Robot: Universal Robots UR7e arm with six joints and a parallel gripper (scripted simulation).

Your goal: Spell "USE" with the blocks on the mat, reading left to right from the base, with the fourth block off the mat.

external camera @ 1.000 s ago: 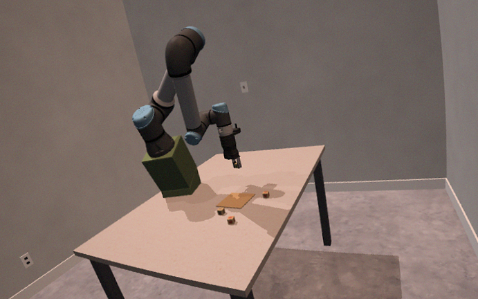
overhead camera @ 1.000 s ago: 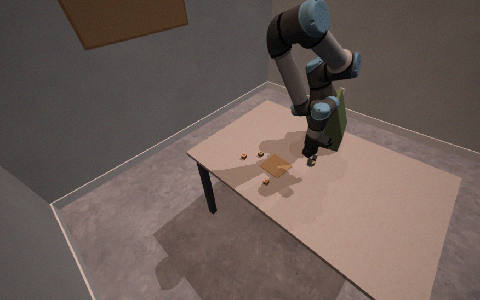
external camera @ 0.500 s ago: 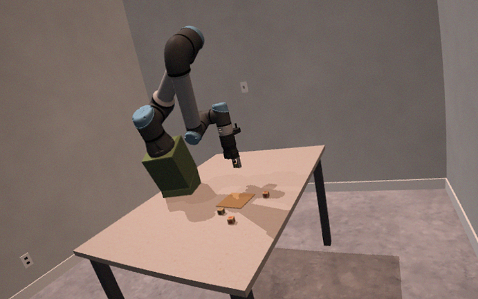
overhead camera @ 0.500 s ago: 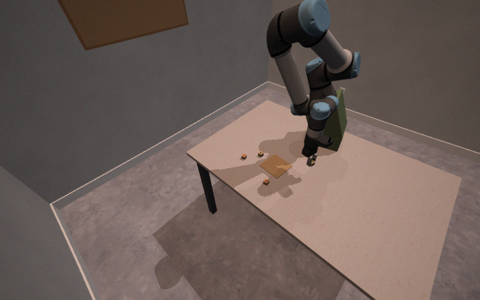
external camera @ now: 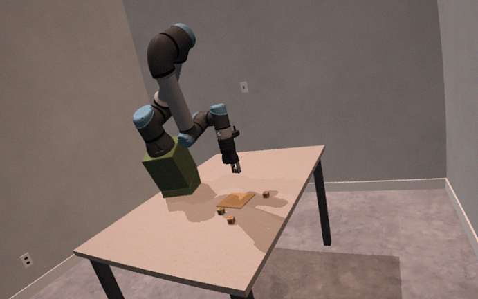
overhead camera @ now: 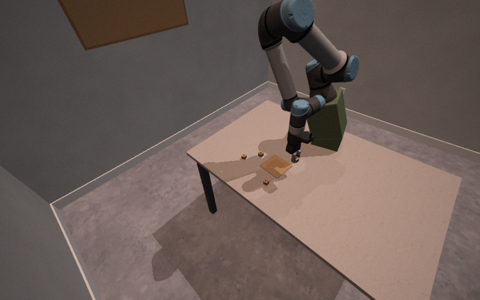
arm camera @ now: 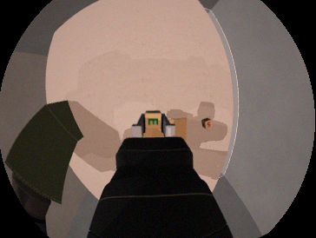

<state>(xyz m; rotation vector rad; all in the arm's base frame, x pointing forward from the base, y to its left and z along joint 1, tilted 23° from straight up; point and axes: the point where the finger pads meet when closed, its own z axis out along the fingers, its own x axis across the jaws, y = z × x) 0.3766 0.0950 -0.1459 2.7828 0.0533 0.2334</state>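
The mat is 40 mm ahead of my hand, 100 mm to the right of it and 120 mm below it.
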